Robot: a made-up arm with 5 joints. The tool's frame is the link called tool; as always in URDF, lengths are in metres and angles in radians.
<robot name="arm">
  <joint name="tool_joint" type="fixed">
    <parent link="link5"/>
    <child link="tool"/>
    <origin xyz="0 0 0" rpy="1.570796 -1.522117 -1.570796"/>
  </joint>
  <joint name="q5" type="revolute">
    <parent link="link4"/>
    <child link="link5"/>
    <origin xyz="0.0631 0.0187 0"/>
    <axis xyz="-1 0 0"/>
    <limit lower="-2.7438" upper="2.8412"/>
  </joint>
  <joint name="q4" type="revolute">
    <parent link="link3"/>
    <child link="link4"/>
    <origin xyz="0.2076 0 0.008"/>
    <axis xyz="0 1 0"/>
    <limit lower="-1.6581" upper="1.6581"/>
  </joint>
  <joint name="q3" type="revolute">
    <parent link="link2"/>
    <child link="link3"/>
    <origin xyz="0.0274 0 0.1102"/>
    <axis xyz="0 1 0"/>
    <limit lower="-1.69" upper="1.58"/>
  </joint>
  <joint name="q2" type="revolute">
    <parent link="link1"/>
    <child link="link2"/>
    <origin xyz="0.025 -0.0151 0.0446"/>
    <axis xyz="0 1 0"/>
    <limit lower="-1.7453" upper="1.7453"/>
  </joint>
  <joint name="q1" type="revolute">
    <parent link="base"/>
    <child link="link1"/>
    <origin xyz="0.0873 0 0.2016"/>
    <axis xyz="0 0 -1"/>
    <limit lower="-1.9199" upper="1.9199"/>
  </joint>
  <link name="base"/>
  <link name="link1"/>
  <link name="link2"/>
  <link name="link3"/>
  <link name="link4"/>
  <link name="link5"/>
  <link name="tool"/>
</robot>
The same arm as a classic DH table. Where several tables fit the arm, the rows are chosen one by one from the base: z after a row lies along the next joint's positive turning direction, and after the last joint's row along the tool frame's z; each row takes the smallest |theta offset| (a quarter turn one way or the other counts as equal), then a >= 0, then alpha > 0; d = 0 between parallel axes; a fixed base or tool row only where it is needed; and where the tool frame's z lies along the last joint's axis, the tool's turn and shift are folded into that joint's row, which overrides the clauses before.
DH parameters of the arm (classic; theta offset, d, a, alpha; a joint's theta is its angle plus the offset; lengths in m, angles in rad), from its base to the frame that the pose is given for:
base (fixed): 0 0 0.0873 3.1416
q1: 0 -0.2462 0.025 1.5708
q2: -1.3271 0 0.1136 0
q3: 1.2886 0 0.2078 0
q4: -1.5323 0.0036 0 1.5708
q5: -0.0487 -0.0631 0 0
Joint limits (rad, base to tool): -1.9199..1.9199 -1.7453..1.7453 -1.69..1.58 -1.6581..1.6581 -2.7438..2.8412

